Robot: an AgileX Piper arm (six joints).
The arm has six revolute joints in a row. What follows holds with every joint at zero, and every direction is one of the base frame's.
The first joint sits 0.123 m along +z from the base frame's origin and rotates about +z.
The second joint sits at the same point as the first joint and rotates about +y.
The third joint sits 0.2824 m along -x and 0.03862 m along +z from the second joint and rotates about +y.
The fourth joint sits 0.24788 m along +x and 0.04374 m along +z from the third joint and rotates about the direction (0.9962, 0, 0.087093).
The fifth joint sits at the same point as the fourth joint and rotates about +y.
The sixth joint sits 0.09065 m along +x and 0.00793 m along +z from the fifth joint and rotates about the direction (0.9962, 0, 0.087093).
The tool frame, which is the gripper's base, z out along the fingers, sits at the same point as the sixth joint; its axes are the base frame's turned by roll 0, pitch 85 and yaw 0 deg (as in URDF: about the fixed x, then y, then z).
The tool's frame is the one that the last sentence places.
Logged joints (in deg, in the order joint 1, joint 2, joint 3, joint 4, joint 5, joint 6), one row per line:
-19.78, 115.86, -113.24, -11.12, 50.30, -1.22
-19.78, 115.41, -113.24, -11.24, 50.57, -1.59
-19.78, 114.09, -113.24, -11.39, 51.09, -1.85
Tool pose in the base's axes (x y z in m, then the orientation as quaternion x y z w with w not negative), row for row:
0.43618, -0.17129, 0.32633, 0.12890, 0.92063, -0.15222, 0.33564
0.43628, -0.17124, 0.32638, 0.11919, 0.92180, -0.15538, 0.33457
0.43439, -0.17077, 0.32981, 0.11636, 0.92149, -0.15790, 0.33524
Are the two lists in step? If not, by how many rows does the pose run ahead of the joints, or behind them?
The pose runs 1 row behind the joints: the pose in row i belongs to the joints in row i - 1.
